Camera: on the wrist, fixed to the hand. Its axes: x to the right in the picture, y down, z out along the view.
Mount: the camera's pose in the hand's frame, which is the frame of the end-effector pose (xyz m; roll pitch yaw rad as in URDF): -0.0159 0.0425 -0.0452 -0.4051 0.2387 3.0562
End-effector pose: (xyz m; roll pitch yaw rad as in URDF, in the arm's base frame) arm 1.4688 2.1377 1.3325 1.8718 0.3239 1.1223
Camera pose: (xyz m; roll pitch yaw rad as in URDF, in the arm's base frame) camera 1.4422 2.1529 1.3887 -2.1786 -0.4663 -2.2465
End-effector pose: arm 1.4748 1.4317 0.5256 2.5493 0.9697 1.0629
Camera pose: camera 1.5037 1.4631 0.5733 -2.7834 -1.2097 -2.2587
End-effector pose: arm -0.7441 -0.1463 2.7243 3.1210 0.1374 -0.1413
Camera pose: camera -0.7593 -0.1861 2.7721 2.7458 -0.3773 3.0843
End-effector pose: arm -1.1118 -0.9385 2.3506 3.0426 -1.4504 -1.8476
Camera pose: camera -1.1343 -0.8794 2.3407 3.0057 1.1995 1.4576
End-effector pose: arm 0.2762 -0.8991 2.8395 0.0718 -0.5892 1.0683
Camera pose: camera 0.2411 -0.8682 2.7957 -0.5618 0.8170 -2.2194
